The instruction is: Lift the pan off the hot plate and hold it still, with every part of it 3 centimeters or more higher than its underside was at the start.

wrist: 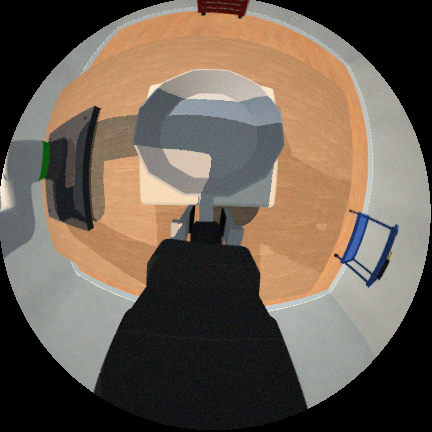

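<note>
The grey pan shows in the upper middle of the wrist view, open side up, with its bowl over the cream, square hot plate. The hot plate's corners show around the bowl. The pan's handle points toward my gripper. My gripper is shut on the handle, with one finger on each side of it. The pan's underside is hidden, so I cannot tell whether it touches the hot plate or how large any gap is.
The wooden table lies under the hot plate. A dark base plate with a grey arm part and a green ring stands at the left. A blue chair-like frame is beyond the right edge, and a dark red object beyond the far edge.
</note>
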